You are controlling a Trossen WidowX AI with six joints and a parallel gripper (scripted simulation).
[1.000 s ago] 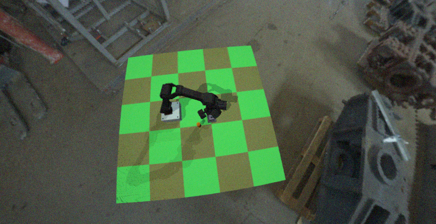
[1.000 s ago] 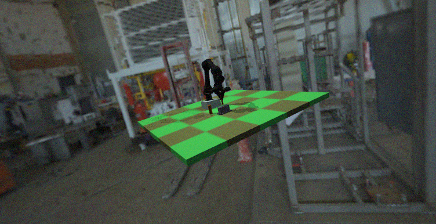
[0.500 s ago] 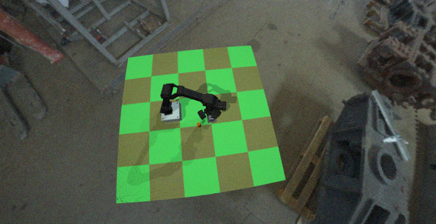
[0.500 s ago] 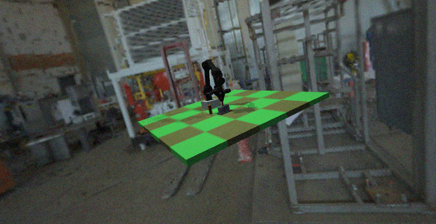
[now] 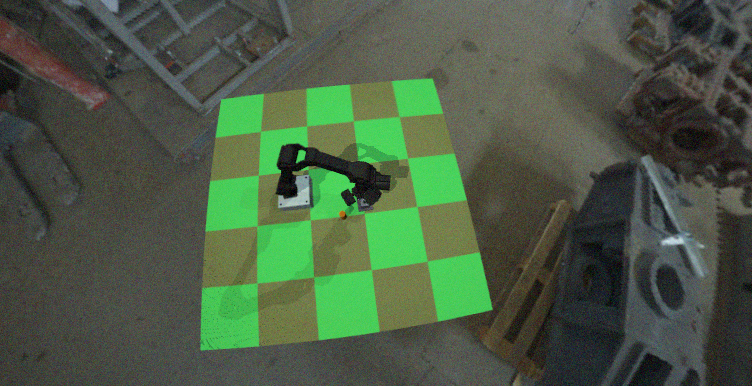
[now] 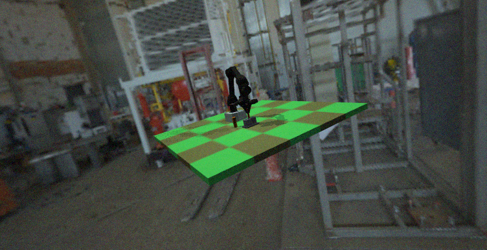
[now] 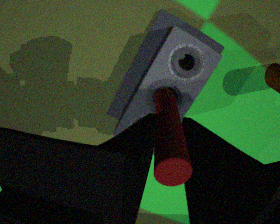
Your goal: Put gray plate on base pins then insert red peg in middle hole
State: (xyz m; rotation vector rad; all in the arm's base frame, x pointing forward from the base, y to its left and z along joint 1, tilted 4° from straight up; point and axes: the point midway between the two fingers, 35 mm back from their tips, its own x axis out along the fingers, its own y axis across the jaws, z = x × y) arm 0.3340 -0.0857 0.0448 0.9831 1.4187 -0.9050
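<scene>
My gripper tip is now right at the red peg. Round my gripper tip: gray plate: 5 cm below; orange peg: 11 cm behind, 7 cm to the right, 6 cm below.
</scene>
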